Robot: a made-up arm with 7 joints. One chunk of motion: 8 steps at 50 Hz.
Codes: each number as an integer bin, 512 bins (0 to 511) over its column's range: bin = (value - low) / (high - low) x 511, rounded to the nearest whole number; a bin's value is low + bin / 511 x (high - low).
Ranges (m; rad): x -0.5..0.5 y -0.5..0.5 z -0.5..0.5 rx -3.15..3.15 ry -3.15..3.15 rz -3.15..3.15
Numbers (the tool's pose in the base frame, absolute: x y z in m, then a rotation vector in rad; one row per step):
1: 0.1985 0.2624 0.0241 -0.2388 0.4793 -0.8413
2: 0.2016 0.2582 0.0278 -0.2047 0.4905 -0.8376
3: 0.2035 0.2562 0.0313 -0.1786 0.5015 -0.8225
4: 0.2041 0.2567 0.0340 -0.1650 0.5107 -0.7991
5: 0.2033 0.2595 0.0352 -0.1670 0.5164 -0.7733
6: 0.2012 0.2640 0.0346 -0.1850 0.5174 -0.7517
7: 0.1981 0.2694 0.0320 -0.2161 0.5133 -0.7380
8: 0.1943 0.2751 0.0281 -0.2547 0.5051 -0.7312
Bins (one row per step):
1: 357 390 268 236 294 187
2: 359 387 270 239 295 188
3: 359 386 271 241 296 189
4: 360 387 273 242 297 191
5: 359 388 273 242 297 193
6: 358 390 273 240 297 195
7: 357 393 272 238 297 196
8: 355 396 270 235 296 196

